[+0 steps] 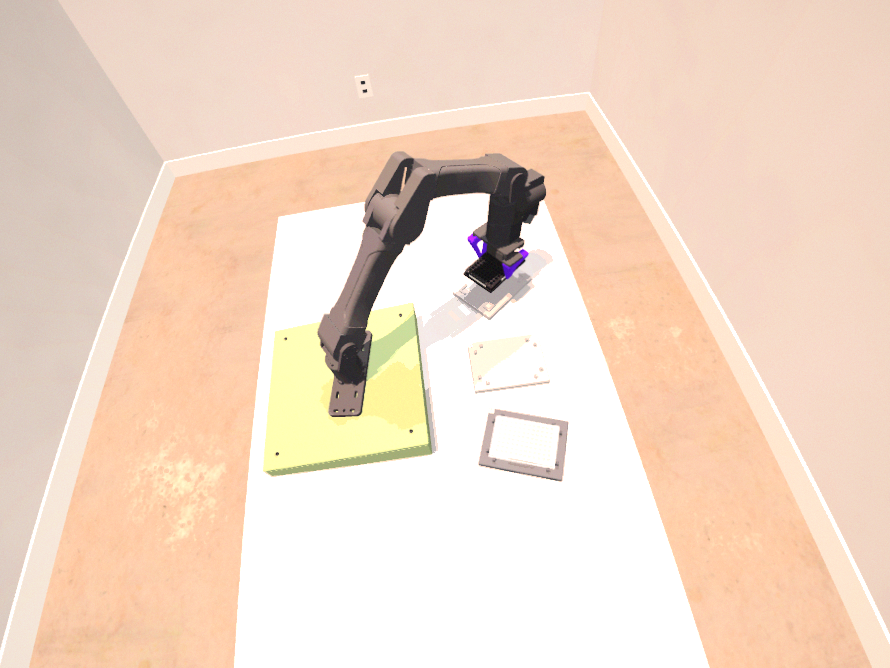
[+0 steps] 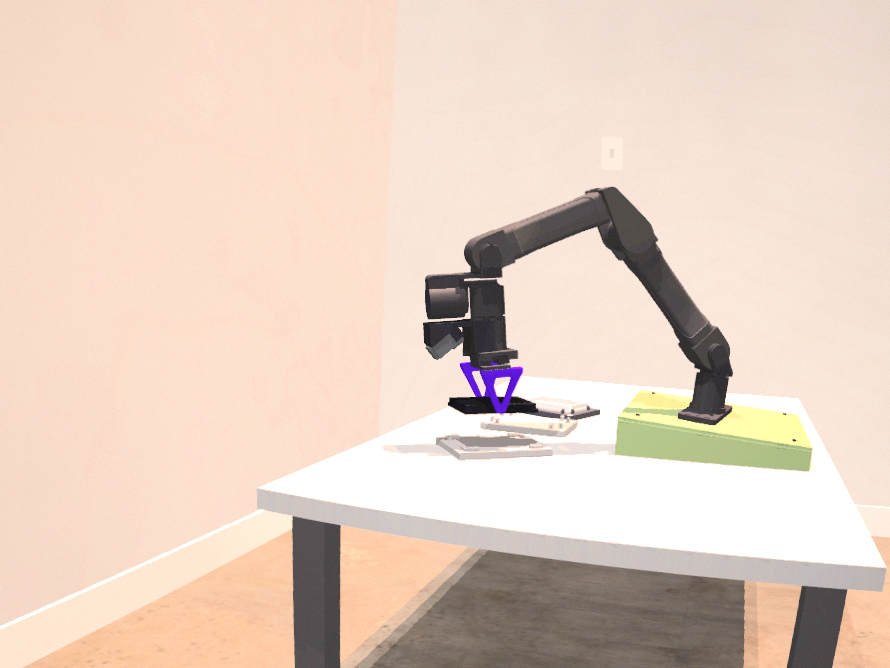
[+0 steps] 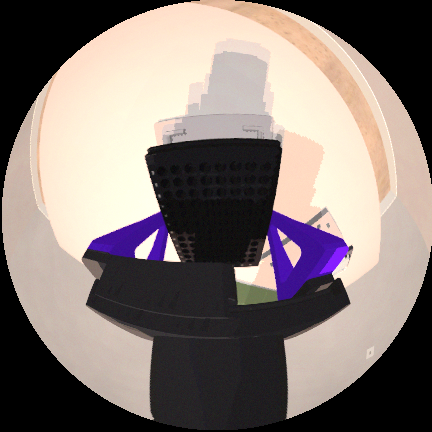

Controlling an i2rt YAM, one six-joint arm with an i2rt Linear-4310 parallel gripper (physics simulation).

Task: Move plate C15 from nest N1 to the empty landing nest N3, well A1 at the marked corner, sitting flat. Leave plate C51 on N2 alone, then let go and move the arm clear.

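Black well plate C15 (image 1: 484, 273) (image 2: 523, 405) (image 3: 215, 187) is level between the two purple fingers of my gripper (image 1: 496, 266) (image 2: 491, 404) (image 3: 217, 214), which is shut on its sides. The plate hangs above the far light grey nest N1 (image 1: 497, 300) (image 2: 503, 453) (image 3: 220, 121), with a gap below it. The white nest with small pegs, N3 (image 1: 503, 366) (image 2: 531, 427), is empty in the middle of the row. White plate C51 (image 1: 524, 441) (image 2: 562, 404) sits in the dark grey nest N2 (image 1: 485, 449) (image 2: 586, 414). Well A1 and corner marks are not readable.
The arm's base stands on a yellow-green block (image 1: 301, 388) (image 2: 711, 453) beside the row of nests. All stand on the white table (image 1: 431, 560) (image 2: 575, 503). The arm's shadow falls across N1 and the table toward the block.
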